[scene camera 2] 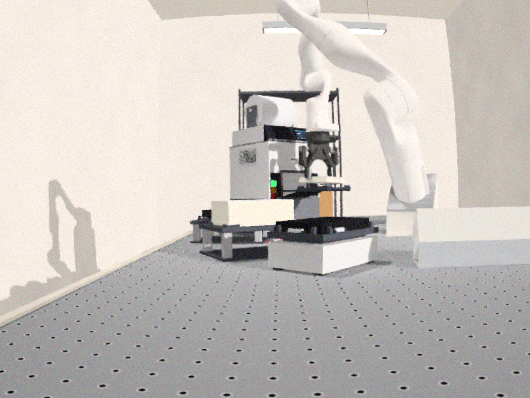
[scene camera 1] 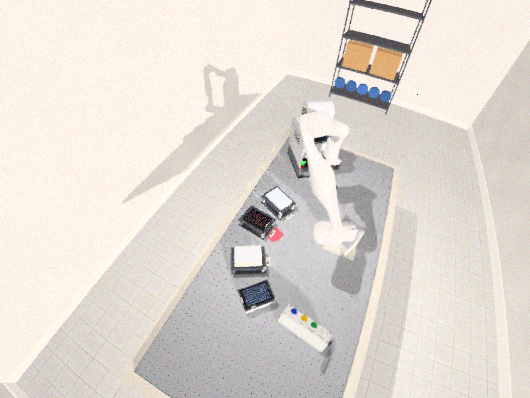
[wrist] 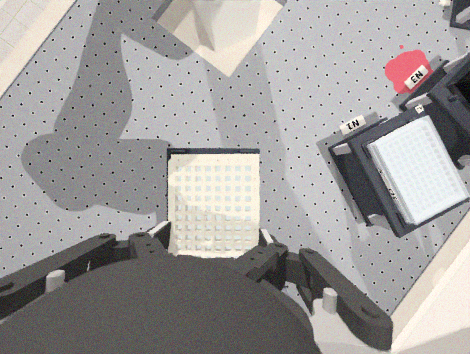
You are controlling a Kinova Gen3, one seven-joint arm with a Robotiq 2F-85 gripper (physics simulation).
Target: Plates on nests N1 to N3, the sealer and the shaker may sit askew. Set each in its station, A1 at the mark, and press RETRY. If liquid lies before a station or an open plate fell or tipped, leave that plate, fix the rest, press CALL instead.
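Observation:
My gripper [scene camera 2: 318, 174] [wrist: 214, 235] is shut on a cream plate with pale wells [scene camera 2: 323, 180] [wrist: 215, 200], level at the sealer's dark tray [scene camera 2: 340, 188] [wrist: 215, 150]; whether a thin gap separates them is unclear. The white sealer [scene camera 1: 298, 146] [scene camera 2: 245, 172] shows a green light. A whitish plate [scene camera 1: 278, 198] [wrist: 420, 170] lies in nest N1, marked by its label [wrist: 353, 124]. A dark plate with red wells [scene camera 1: 257, 219] lies at N3; red liquid [scene camera 1: 274, 234] [wrist: 402, 67] is before it. A thick cream plate [scene camera 1: 248, 255] lies on another nest. A blue-welled plate [scene camera 1: 256, 294] lies on the shaker [scene camera 1: 258, 309].
A white button box [scene camera 1: 302, 332] with blue, yellow and green buttons stands toward the front in the first scene view. The arm's base is at the table's right side. The arm hides the sealer tray there. A shelf rack [scene camera 1: 377, 41] with boxes stands behind. Rims border the table.

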